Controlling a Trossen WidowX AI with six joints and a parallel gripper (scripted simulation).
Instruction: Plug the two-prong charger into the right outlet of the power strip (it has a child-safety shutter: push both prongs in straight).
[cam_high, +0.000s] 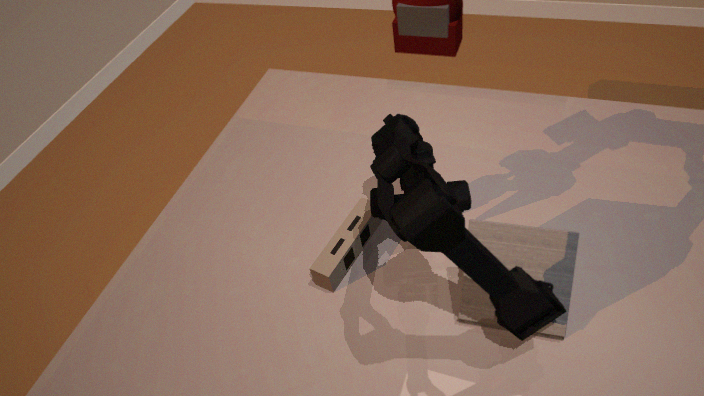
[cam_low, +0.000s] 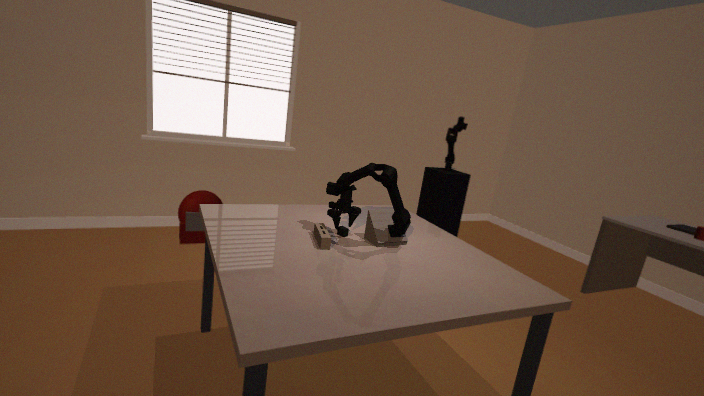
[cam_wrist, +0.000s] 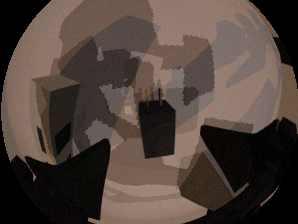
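My gripper tip is 2 cm to the left of the black two-prong charger and 2 cm above it.
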